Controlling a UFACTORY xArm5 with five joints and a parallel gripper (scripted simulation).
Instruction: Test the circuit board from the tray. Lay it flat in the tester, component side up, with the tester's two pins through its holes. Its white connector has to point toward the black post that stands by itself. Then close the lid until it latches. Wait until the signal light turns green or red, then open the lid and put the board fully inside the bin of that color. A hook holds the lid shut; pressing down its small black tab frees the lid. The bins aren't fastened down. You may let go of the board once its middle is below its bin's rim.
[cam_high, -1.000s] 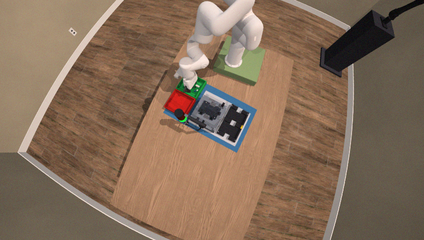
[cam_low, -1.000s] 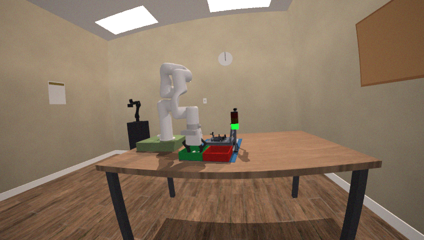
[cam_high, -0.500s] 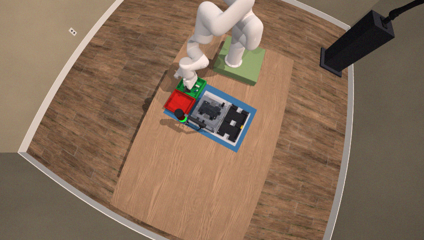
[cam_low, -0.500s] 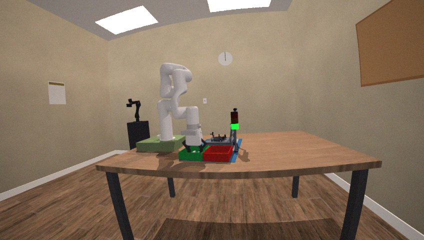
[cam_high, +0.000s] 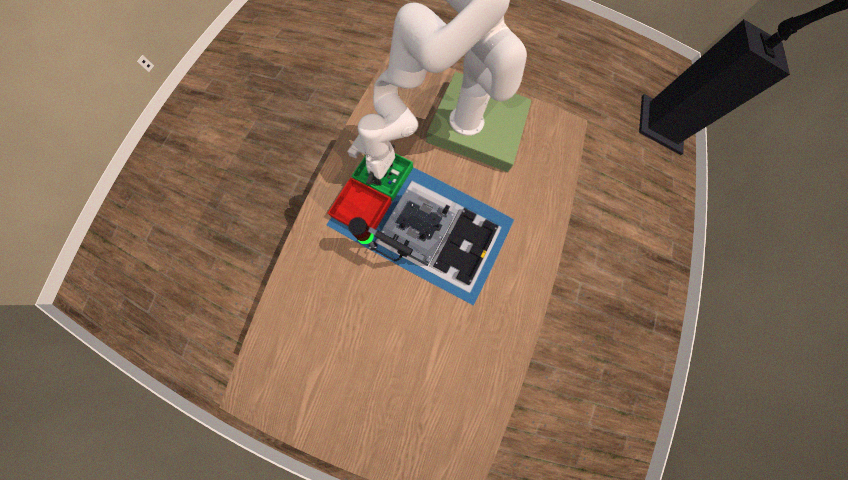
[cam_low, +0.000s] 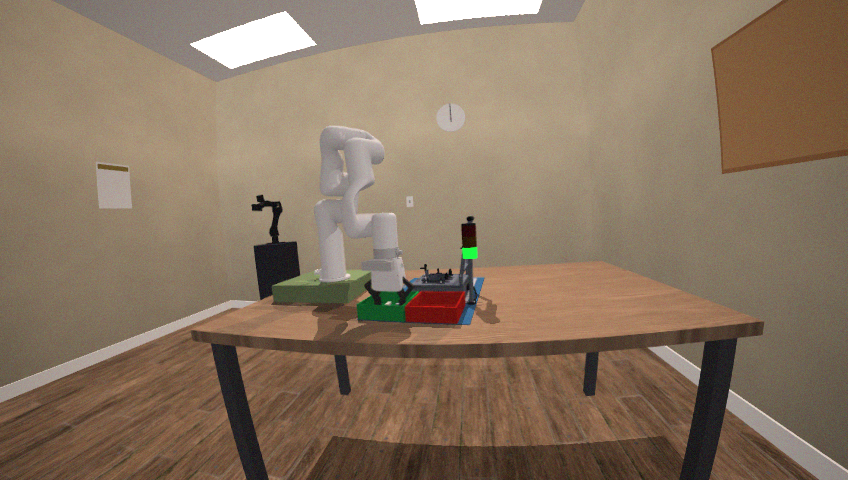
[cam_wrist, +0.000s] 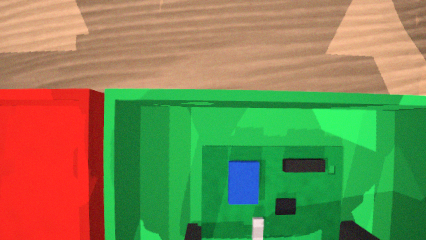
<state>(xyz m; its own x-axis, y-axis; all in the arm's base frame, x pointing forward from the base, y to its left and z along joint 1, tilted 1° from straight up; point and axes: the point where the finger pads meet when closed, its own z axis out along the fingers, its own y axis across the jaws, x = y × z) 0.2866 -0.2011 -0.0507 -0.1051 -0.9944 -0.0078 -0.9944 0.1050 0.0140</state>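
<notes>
Right now my hand is right at the green bin. Also, from my hand: clear lid 24 cm ahead, 18 cm to the left, 17 cm above; then green circuit board 1 cm below; then red bin 15 cm ahead, 1 cm to the right.
</notes>
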